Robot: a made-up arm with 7 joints. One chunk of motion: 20 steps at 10 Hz.
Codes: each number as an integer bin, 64 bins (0 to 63) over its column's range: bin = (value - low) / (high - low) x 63, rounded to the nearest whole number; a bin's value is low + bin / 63 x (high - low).
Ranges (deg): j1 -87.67..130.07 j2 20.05..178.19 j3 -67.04..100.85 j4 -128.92..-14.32 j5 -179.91..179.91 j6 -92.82..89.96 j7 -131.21..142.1
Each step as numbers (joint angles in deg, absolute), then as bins.
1 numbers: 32.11 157.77 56.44 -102.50 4.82 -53.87 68.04
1 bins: 35 55 46 15 32 13 46
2 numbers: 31.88 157.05 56.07 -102.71 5.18 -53.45 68.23
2 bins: 35 55 46 14 32 14 46
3 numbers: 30.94 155.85 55.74 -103.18 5.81 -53.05 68.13
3 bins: 34 54 46 14 33 14 46
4 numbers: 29.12 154.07 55.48 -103.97 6.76 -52.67 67.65
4 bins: 34 53 46 14 33 14 46
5 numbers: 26.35 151.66 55.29 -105.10 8.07 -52.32 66.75
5 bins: 33 52 46 13 33 14 46
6 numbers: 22.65 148.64 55.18 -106.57 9.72 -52.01 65.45
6 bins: 32 51 46 12 33 14 45
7 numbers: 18.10 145.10 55.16 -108.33 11.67 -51.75 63.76
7 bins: 31 50 46 11 34 14 45
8 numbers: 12.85 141.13 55.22 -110.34 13.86 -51.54 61.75
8 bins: 29 48 46 10 34 14 44
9 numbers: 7.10 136.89 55.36 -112.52 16.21 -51.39 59.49
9 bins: 27 47 46 9 34 14 44
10 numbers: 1.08 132.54 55.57 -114.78 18.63 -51.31 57.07
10 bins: 26 45 46 8 35 14 43
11 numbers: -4.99 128.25 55.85 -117.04 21.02 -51.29 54.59
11 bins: 24 43 46 7 35 14 43
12 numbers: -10.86 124.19 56.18 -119.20 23.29 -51.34 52.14
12 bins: 22 41 46 5 36 14 42
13 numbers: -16.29 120.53 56.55 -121.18 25.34 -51.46 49.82
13 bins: 21 40 46 4 36 14 42
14 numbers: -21.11 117.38 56.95 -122.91 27.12 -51.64 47.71
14 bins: 19 39 47 3 36 14 41
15 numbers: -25.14 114.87 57.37 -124.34 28.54 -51.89 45.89
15 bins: 18 38 47 3 36 14 41
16 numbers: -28.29 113.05 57.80 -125.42 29.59 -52.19 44.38
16 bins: 17 37 47 2 37 14 40
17 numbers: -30.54 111.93 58.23 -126.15 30.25 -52.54 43.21
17 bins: 17 37 47 2 37 14 40
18 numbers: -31.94 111.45 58.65 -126.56 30.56 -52.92 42.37
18 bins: 16 36 47 1 37 14 40
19 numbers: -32.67 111.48 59.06 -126.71 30.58 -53.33 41.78
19 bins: 16 36 47 1 37 14 40
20 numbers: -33.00 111.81 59.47 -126.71 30.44 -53.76 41.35
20 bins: 16 37 47 1 37 13 40
